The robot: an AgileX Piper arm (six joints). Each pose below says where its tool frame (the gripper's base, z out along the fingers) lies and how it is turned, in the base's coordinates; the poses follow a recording.
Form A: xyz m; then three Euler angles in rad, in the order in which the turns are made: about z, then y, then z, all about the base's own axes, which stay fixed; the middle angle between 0 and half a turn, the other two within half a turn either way.
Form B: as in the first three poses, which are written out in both.
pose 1, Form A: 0.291, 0.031, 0.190, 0.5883, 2.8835, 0.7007
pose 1, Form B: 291, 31, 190; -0.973, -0.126, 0.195; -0.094, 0.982, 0.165; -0.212, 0.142, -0.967
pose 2, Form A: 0.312, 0.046, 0.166, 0.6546, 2.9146, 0.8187
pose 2, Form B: 312, 46, 166; -0.973, -0.174, 0.154; -0.149, 0.975, 0.164; -0.179, 0.137, -0.974
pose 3, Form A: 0.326, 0.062, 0.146, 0.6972, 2.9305, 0.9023
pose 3, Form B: 326, 62, 146; -0.968, -0.212, 0.130; -0.190, 0.968, 0.164; -0.161, 0.135, -0.978
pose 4, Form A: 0.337, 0.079, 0.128, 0.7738, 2.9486, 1.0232
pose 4, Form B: 337, 79, 128; -0.962, -0.254, 0.100; -0.235, 0.958, 0.164; -0.137, 0.134, -0.981
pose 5, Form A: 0.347, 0.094, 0.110, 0.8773, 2.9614, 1.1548
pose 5, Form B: 347, 94, 110; -0.958, -0.279, 0.072; -0.264, 0.950, 0.164; -0.115, 0.138, -0.984
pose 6, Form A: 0.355, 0.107, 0.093, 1.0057, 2.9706, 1.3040
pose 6, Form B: 355, 107, 93; -0.954, -0.297, 0.045; -0.286, 0.944, 0.164; -0.091, 0.144, -0.985
